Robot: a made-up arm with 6 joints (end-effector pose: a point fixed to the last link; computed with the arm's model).
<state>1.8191 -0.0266 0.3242 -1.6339 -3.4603 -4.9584</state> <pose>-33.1 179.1 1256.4 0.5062 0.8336 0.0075 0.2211</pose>
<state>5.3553 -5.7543 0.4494 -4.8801 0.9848 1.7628</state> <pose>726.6 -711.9 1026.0 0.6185 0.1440 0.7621 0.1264</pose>
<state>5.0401 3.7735 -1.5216 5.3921 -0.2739 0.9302</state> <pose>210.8 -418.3 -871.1 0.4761 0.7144 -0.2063 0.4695</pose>
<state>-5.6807 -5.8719 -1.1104 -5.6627 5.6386 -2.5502</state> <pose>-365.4 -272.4 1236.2 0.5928 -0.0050 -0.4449 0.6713</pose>
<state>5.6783 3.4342 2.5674 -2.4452 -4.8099 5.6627</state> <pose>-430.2 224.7 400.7 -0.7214 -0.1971 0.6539 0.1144</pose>
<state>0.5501 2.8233 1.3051 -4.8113 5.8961 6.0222</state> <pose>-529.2 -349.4 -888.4 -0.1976 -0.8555 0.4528 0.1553</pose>
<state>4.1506 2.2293 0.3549 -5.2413 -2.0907 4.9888</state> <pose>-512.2 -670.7 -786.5 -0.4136 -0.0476 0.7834 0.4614</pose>
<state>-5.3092 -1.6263 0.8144 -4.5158 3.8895 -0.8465</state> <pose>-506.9 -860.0 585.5 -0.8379 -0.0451 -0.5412 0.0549</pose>
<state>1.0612 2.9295 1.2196 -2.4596 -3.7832 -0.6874</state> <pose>-199.5 -401.0 -803.4 0.3973 0.5698 0.6898 0.2042</pose>
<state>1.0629 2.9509 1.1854 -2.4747 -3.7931 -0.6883</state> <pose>-201.4 -405.3 -814.5 0.4009 0.5679 0.6913 0.1972</pose>
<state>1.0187 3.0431 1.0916 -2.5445 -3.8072 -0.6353</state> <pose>-245.2 -430.5 -826.9 0.4420 0.5512 0.6889 0.1619</pose>
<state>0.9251 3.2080 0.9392 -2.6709 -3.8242 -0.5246</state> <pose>-342.5 -468.0 -828.6 0.5192 0.5099 0.6790 0.0970</pose>
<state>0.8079 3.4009 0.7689 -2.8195 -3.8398 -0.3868</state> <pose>-474.3 -490.2 -807.3 0.6054 0.4437 0.6605 0.0206</pose>
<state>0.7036 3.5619 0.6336 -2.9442 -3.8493 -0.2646</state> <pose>-595.1 -484.9 -770.2 -0.6714 -0.3722 -0.6394 0.0432</pose>
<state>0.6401 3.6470 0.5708 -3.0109 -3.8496 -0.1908</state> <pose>-666.0 -469.1 -739.5 -0.7058 -0.3244 -0.6250 0.0770</pose>
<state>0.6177 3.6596 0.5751 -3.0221 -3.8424 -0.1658</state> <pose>-686.9 -460.1 -725.8 -0.7165 -0.3086 -0.6202 0.0825</pose>
